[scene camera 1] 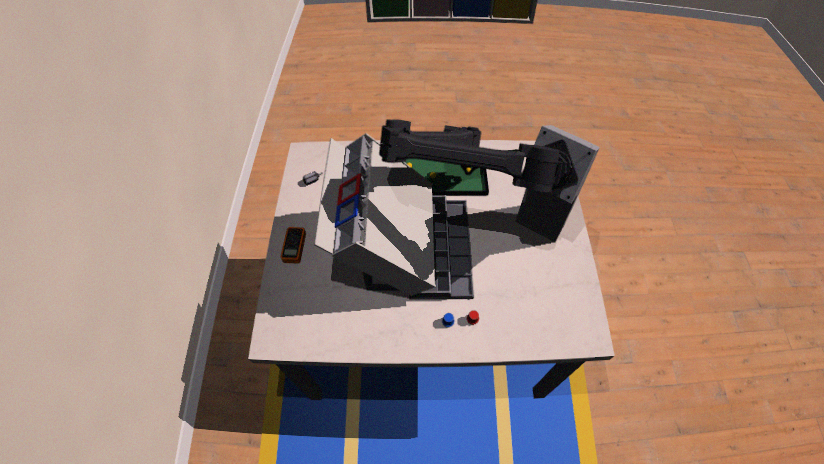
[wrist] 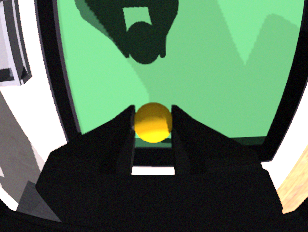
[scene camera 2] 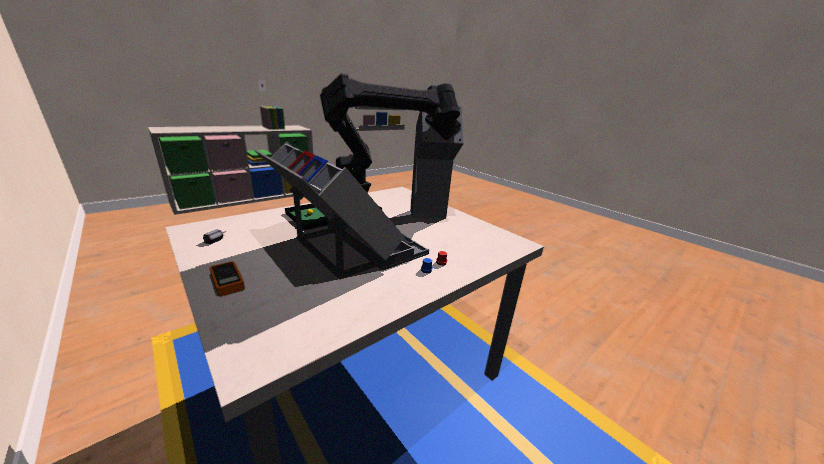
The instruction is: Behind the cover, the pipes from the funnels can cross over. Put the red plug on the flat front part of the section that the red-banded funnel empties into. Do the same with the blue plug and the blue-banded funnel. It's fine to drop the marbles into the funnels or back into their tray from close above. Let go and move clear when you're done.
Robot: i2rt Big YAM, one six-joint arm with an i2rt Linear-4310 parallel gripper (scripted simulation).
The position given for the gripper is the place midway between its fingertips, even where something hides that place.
In view: the gripper [wrist: 153, 113], a yellow marble [wrist: 153, 121], a green marble tray [scene camera 1: 450, 180] and a sloped grey cover [scene camera 1: 399, 215].
The green marble tray shows as well in the wrist view [wrist: 234, 73].
